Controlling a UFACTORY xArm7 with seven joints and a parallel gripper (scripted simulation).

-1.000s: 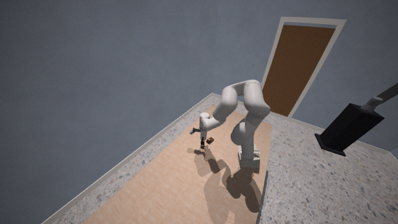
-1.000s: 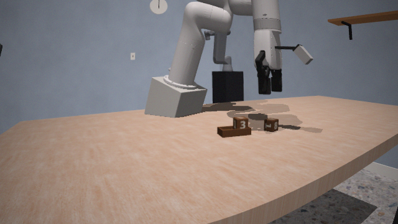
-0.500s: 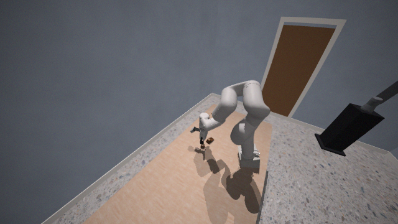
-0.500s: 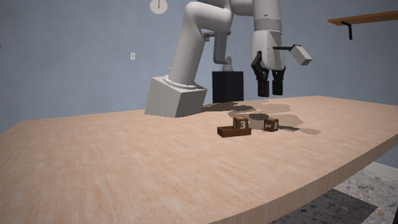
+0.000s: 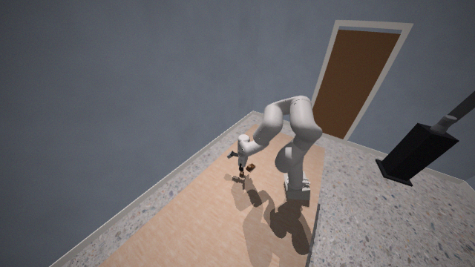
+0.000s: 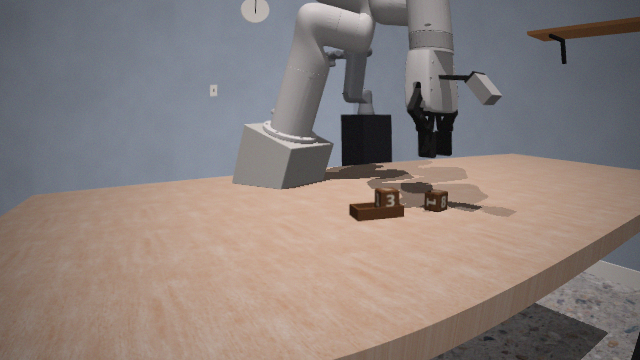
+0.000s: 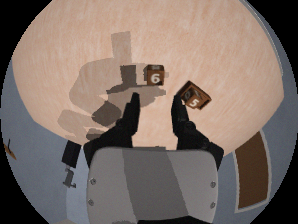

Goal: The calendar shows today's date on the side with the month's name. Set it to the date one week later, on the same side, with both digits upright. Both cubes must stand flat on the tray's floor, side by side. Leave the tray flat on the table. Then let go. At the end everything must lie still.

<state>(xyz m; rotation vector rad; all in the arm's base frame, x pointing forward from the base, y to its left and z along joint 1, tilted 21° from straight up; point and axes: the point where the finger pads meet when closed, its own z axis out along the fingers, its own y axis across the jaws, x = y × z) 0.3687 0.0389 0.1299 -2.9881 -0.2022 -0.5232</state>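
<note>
Now: the cube 9 cm below my hand. Also, from my hand: brown wooden tray: 3 cm behind, 10 cm to the right, 10 cm below.
</note>
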